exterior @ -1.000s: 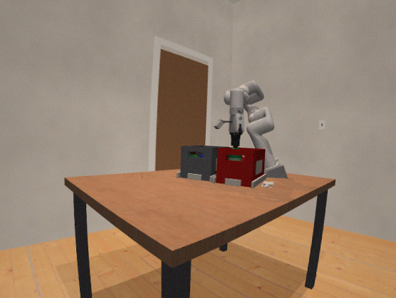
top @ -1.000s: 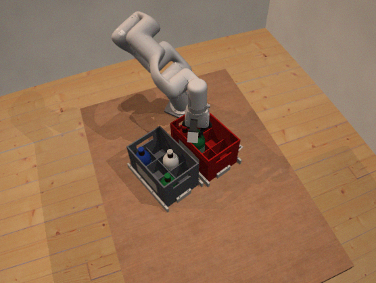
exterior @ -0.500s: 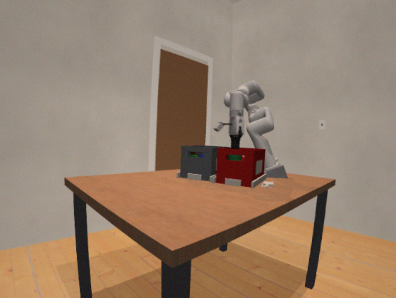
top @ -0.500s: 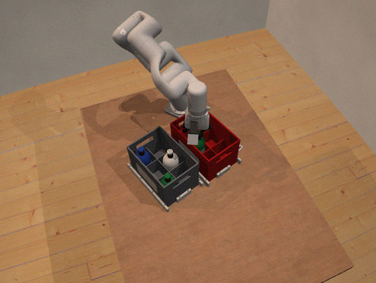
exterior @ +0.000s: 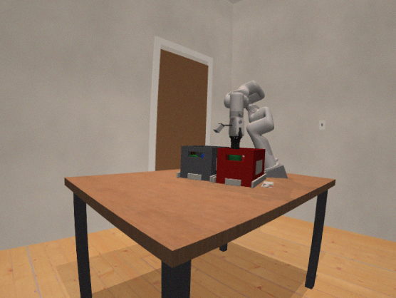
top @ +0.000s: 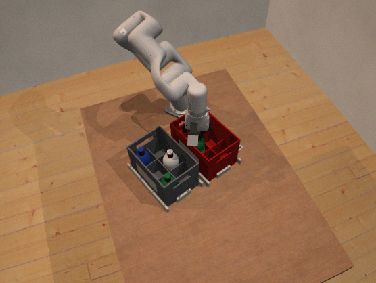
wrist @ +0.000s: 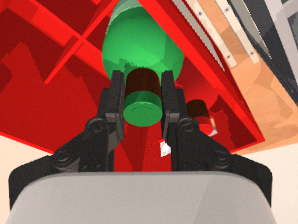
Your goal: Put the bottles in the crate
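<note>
My hand is 7 cm above the green bottle. The rest, counted from my hand: white bottle 3 cm ahead, 13 cm to the right, 10 cm below; then red bottle 9 cm behind, 3 cm to the right, 10 cm below; then red crate 2 cm behind, 4 cm to the left, 10 cm below.
</note>
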